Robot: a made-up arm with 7 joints. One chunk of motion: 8 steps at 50 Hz.
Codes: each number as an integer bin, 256 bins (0 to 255) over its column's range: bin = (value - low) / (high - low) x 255, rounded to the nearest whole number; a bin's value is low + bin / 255 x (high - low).
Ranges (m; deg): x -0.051..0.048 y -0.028..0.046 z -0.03..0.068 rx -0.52..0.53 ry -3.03..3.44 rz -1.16..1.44
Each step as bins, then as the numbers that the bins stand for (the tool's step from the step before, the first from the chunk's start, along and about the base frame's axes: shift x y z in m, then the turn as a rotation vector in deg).
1 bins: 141 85 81 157 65 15
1 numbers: 0.00374 -0.00333 0.00113 0.126 -1.381 -1.007
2 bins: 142 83 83 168 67 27
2 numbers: 0.00413 -0.00391 0.00190 0.172 -1.330 -0.885
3 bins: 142 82 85 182 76 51
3 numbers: 0.00413 -0.00420 0.00267 0.229 -1.102 -0.640
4 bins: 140 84 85 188 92 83
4 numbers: 0.00335 -0.00362 0.00267 0.254 -0.696 -0.314
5 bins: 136 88 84 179 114 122
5 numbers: 0.00180 -0.00246 0.00228 0.217 -0.138 0.084
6 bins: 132 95 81 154 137 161
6 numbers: 0.00025 -0.00043 0.00113 0.114 0.446 0.482
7 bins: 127 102 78 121 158 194
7 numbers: -0.00169 0.00160 -0.00002 -0.022 0.979 0.818
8 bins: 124 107 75 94 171 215
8 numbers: -0.00286 0.00305 -0.00118 -0.133 1.309 1.032
